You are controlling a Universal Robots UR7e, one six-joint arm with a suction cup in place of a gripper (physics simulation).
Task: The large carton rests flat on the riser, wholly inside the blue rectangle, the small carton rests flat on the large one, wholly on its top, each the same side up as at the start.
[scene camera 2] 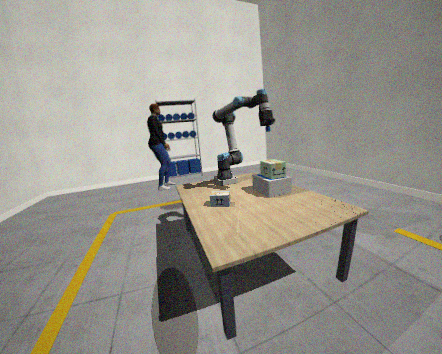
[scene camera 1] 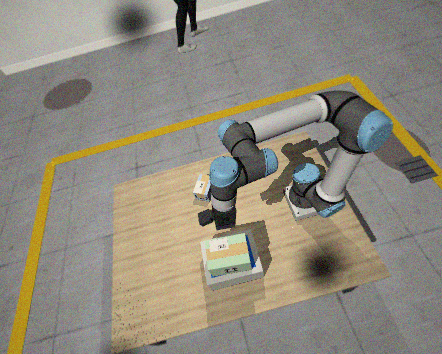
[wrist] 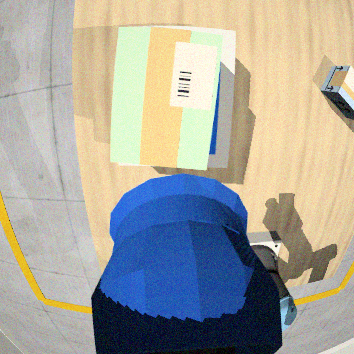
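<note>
The large carton [scene camera 1: 229, 256] [scene camera 2: 273, 170] [wrist: 127, 100], pale green with an orange band and a white label on top, sits flat on the grey riser [scene camera 1: 237, 282] [scene camera 2: 271, 187] [wrist: 225, 150]. A strip of the blue rectangle [scene camera 1: 254, 257] [wrist: 217, 130] shows along one side of it; its far edges are hidden, so I cannot tell if the carton is wholly inside. The small carton [scene camera 1: 202, 187] [scene camera 2: 220, 200] [wrist: 342, 82], light blue with an orange band, sits on the table, apart from the riser. My suction gripper [scene camera 2: 268, 129] [wrist: 182, 182] is off and empty, high above the table beside the large carton.
The wooden table [scene camera 1: 150, 240] [scene camera 2: 280, 220] [wrist: 295, 140] bears the robot's base [scene camera 1: 304, 214] on the side away from camera 2. A person [scene camera 1: 184, 25] [scene camera 2: 157, 132] stands on the floor beyond the table, near a shelf rack [scene camera 2: 175, 102]. A yellow line [scene camera 1: 200, 121] [scene camera 2: 75, 280] runs around the table.
</note>
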